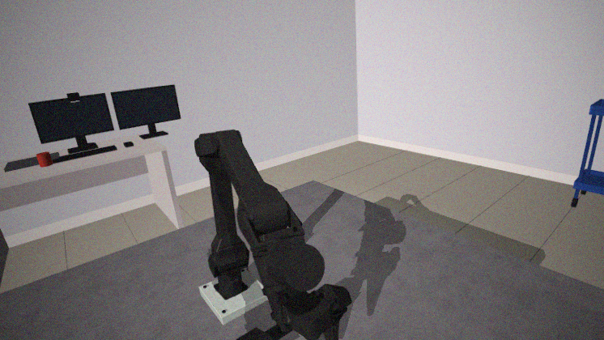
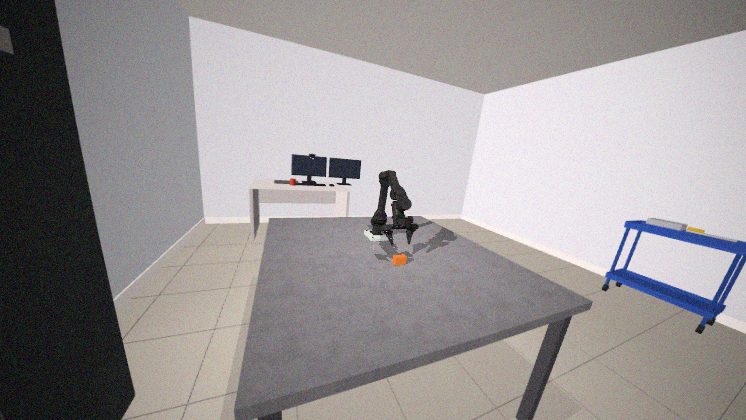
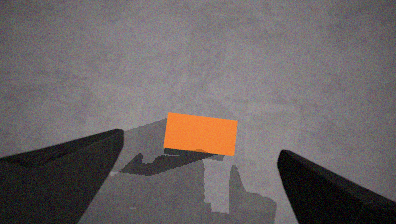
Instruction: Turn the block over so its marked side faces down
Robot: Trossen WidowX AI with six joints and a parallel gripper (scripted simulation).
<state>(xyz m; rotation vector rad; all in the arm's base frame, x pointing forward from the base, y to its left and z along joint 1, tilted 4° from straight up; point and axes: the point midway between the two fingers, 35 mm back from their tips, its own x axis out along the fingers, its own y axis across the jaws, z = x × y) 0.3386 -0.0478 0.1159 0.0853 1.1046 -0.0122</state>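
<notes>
Now: gripper tip 80 mm above the orange block.
</notes>
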